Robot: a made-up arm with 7 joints. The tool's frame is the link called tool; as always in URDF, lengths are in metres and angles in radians. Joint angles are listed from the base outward.
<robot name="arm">
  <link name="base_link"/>
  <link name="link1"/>
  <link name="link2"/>
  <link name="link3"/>
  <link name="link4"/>
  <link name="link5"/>
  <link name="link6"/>
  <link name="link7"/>
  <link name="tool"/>
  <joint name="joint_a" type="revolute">
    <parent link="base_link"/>
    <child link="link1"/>
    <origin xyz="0 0 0.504" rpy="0 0 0"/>
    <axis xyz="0 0 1"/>
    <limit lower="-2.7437" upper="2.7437"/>
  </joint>
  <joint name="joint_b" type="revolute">
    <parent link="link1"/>
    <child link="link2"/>
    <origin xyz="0 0 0" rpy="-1.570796 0 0"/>
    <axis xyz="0 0 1"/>
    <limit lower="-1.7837" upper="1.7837"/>
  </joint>
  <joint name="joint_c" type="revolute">
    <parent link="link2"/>
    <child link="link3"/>
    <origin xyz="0 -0.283 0" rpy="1.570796 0 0"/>
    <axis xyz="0 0 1"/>
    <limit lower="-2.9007" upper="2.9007"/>
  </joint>
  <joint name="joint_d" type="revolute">
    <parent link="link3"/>
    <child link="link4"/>
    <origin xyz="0.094 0 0" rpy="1.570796 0 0"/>
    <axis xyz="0 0 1"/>
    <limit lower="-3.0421" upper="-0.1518"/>
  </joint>
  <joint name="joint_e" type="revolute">
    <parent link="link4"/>
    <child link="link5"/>
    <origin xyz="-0.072 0.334 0" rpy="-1.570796 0 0"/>
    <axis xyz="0 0 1"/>
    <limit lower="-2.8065" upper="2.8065"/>
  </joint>
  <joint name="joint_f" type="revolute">
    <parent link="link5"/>
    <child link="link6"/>
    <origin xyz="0 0 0" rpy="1.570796 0 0"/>
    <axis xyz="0 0 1"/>
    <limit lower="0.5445" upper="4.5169"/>
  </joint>
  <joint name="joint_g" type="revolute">
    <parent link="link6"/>
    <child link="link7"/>
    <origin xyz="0.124 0 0" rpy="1.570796 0 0"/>
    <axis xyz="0 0 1"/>
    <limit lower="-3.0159" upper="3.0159"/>
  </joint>
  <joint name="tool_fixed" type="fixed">
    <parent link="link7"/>
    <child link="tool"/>
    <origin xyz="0 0 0" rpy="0 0 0"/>
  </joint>
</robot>
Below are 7 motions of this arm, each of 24 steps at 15 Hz.
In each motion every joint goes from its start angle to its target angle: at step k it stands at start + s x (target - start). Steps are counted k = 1, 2, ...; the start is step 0. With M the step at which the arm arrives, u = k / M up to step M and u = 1 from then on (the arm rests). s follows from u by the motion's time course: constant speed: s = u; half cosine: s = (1 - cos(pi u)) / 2; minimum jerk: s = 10 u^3 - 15 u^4 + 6 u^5.
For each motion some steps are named. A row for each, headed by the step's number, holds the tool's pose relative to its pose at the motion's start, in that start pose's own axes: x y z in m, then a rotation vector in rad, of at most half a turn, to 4 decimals.
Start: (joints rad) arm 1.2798 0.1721 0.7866 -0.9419 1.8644 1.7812 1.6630
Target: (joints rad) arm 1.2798 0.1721 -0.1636 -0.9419 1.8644 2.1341 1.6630
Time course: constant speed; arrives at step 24
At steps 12, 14, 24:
12: -0.0902 0.0283 -0.1982 0.5623 0.1850 -0.1898
14: -0.1085 0.0429 -0.2267 0.6552 0.2133 -0.2260
24: -0.2051 0.1516 -0.3367 1.1137 0.3446 -0.4283

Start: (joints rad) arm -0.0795 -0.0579 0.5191 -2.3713 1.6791 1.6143 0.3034
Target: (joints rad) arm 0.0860 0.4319 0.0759 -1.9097 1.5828 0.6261 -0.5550
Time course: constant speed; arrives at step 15
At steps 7, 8, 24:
7: 0.0369 -0.0454 -0.0094 0.0592 -0.4303 -0.4216
8: 0.0421 -0.0499 -0.0126 0.0770 -0.4846 -0.4809
24: 0.0780 -0.0645 -0.0428 0.2465 -0.8250 -0.8625

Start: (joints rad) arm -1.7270 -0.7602 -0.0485 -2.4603 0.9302 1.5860 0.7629
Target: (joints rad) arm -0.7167 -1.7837 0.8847 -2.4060 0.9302 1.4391 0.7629
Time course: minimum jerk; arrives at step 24
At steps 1, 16, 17, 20, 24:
1: -0.0005 -0.0002 0.0003 -0.0008 0.0000 -0.0012
16: -0.4722 0.2944 0.1829 -0.5576 0.1363 -1.4270
17: -0.4805 0.3384 0.1814 -0.5610 0.1627 -1.5239
20: -0.4836 0.4259 0.1749 -0.5481 0.2231 -1.7118
24: -0.4812 0.4516 0.1724 -0.5388 0.2432 -1.7663

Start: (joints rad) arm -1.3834 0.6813 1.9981 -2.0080 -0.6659 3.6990 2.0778
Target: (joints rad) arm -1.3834 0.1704 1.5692 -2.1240 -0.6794 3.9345 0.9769
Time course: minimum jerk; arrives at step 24
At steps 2, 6, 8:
2: 0.0002 0.0008 0.0003 -0.0015 0.0013 -0.0074
6: 0.0048 0.0159 0.0044 -0.0313 0.0252 -0.1509
8: 0.0101 0.0311 0.0075 -0.0651 0.0474 -0.3073

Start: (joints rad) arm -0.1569 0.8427 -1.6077 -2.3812 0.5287 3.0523 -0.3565
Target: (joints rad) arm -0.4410 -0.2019 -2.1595 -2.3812 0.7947 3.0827 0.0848
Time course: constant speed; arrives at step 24
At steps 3, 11, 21, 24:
3: -0.0117 0.0686 0.0158 0.0347 -0.0306 0.2439
11: -0.1044 0.2313 0.0730 0.0879 -0.1486 0.8981
21: -0.3191 0.3409 0.1451 0.0720 -0.3694 1.7061
24: -0.3944 0.3460 0.1612 0.0481 -0.4536 1.9419

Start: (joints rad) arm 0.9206 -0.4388 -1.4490 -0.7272 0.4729 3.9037 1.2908
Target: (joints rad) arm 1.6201 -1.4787 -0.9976 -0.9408 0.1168 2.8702 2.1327
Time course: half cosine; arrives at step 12
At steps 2, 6, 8, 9, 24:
2: 0.0294 0.0125 0.0121 -0.1032 0.0394 0.1036
6: 0.2132 0.1647 0.0170 -0.7121 0.3471 0.8422
8: 0.2919 0.2844 -0.0445 -1.0130 0.5676 1.2907
9: 0.3156 0.3341 -0.0831 -1.1262 0.6681 1.4748
24: 0.3397 0.4004 -0.1490 -1.2749 0.8196 1.7299

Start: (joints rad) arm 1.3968 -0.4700 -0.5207 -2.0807 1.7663 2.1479 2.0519
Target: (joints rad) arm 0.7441 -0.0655 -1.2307 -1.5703 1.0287 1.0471 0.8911
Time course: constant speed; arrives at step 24
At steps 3, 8, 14, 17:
3: -0.0448 -0.0084 -0.0490 0.0340 0.0154 -0.2344
8: -0.1027 -0.0041 -0.1441 0.1198 0.0982 -0.5924
14: -0.1388 0.0306 -0.2667 0.2380 0.2885 -0.9294
17: -0.1425 0.0586 -0.3262 0.2903 0.4111 -1.0468

